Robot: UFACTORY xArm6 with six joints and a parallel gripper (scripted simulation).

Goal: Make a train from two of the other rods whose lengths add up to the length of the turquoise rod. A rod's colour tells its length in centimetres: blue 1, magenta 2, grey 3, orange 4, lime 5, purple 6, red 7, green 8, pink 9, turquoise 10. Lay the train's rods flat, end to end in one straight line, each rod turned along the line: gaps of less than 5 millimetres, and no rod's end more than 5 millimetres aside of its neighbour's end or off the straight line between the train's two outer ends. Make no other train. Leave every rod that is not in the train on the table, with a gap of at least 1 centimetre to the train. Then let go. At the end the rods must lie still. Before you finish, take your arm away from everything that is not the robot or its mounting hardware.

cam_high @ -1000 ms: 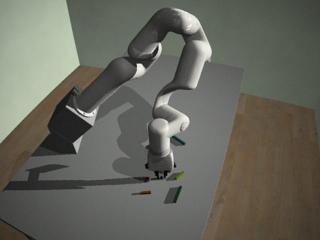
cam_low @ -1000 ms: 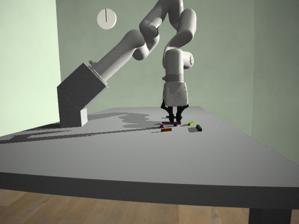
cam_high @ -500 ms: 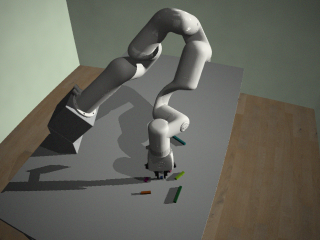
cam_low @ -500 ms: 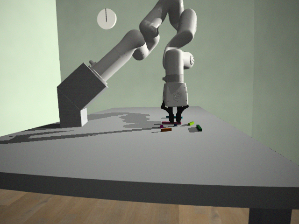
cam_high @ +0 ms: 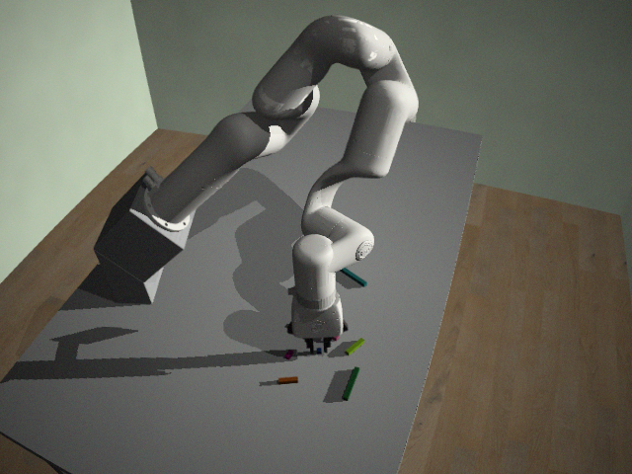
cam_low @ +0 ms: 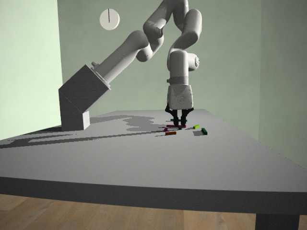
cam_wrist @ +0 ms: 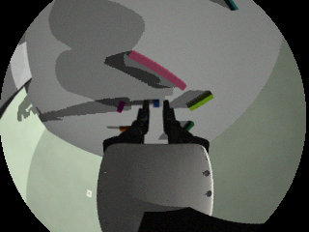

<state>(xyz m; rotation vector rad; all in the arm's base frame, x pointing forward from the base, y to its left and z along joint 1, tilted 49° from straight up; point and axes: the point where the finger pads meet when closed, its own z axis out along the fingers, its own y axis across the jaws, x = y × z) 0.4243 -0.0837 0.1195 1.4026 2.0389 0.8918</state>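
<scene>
The blue rod is 30 mm below my hand. The rest, counted from my hand: pink rod (20 mm behind, 50 mm to the left, 30 mm below); magenta rod (50 mm behind, 40 mm to the right, 30 mm below); lime rod (70 mm ahead, 40 mm to the left, 30 mm below).
</scene>
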